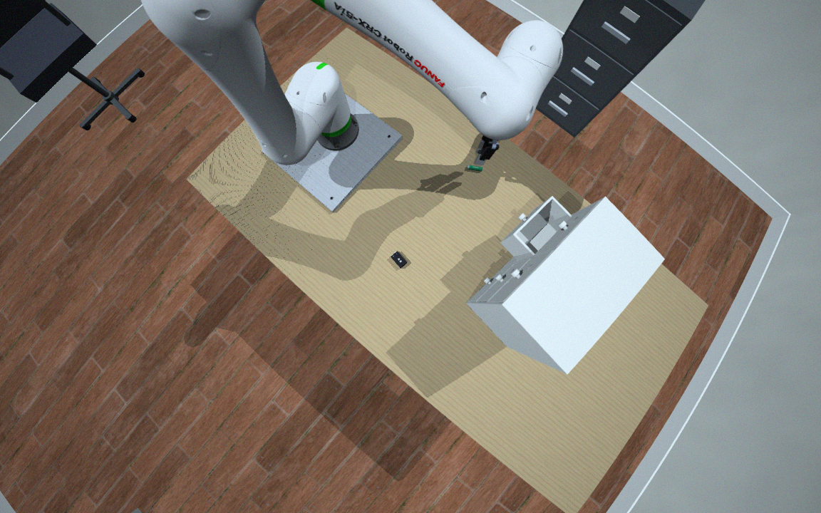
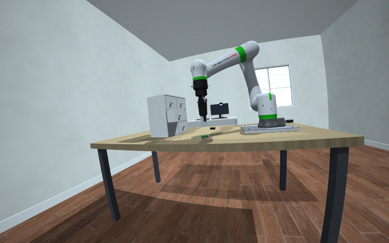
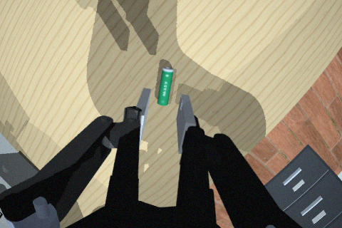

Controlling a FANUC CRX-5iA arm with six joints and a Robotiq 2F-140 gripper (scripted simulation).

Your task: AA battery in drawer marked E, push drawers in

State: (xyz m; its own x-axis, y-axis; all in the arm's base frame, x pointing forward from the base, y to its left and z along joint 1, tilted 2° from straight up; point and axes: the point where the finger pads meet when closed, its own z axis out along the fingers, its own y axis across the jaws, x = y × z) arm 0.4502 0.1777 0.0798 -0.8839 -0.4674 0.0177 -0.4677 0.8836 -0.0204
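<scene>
Right now my hand is 10 cm above the green AA battery. From my hand the other things lie so: black block: 40 cm to the right, 10 cm below, 2 cm behind.
</scene>
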